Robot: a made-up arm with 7 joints. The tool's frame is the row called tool.
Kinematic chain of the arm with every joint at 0, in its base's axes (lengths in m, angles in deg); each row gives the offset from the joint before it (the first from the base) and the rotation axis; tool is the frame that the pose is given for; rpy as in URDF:
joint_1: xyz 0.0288 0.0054 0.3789 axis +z
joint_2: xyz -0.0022 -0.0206 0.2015 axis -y
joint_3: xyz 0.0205 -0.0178 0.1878 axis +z
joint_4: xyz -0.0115 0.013 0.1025 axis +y
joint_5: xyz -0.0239 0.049 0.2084 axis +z
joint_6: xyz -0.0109 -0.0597 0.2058 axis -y
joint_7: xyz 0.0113 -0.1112 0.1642 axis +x
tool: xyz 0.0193 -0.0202 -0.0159 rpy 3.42 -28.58 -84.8
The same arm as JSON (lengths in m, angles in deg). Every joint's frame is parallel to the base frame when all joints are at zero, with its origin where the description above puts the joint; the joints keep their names.
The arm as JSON. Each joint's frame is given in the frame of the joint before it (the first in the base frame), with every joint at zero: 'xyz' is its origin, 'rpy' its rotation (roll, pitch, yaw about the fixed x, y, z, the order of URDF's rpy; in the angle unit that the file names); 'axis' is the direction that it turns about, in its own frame. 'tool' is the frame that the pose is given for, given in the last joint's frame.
{
  "units": {
    "length": "m",
    "angle": "deg"
  },
  "joints": [
    {
      "name": "joint_1",
      "type": "revolute",
      "origin": {
        "xyz": [
          0.0288,
          0.0054,
          0.3789
        ],
        "rpy": [
          0.0,
          0.0,
          0.0
        ]
      },
      "axis": "+z"
    },
    {
      "name": "joint_2",
      "type": "revolute",
      "origin": {
        "xyz": [
          -0.0022,
          -0.0206,
          0.2015
        ],
        "rpy": [
          0.0,
          0.0,
          0.0
        ]
      },
      "axis": "-y"
    },
    {
      "name": "joint_3",
      "type": "revolute",
      "origin": {
        "xyz": [
          0.0205,
          -0.0178,
          0.1878
        ],
        "rpy": [
          0.0,
          0.0,
          0.0
        ]
      },
      "axis": "+z"
    },
    {
      "name": "joint_4",
      "type": "revolute",
      "origin": {
        "xyz": [
          -0.0115,
          0.013,
          0.1025
        ],
        "rpy": [
          0.0,
          0.0,
          0.0
        ]
      },
      "axis": "+y"
    },
    {
      "name": "joint_5",
      "type": "revolute",
      "origin": {
        "xyz": [
          -0.0239,
          0.049,
          0.2084
        ],
        "rpy": [
          0.0,
          0.0,
          0.0
        ]
      },
      "axis": "+z"
    },
    {
      "name": "joint_6",
      "type": "revolute",
      "origin": {
        "xyz": [
          -0.0109,
          -0.0597,
          0.2058
        ],
        "rpy": [
          0.0,
          0.0,
          0.0
        ]
      },
      "axis": "-y"
    },
    {
      "name": "joint_7",
      "type": "revolute",
      "origin": {
        "xyz": [
          0.0113,
          -0.1112,
          0.1642
        ],
        "rpy": [
          0.0,
          0.0,
          0.0
        ]
      },
      "axis": "+x"
    }
  ],
  "tool": {
    "origin": {
      "xyz": [
        0.0193,
        -0.0202,
        -0.0159
      ],
      "rpy": [
        3.42,
        -28.58,
        -84.8
      ]
    }
  }
}

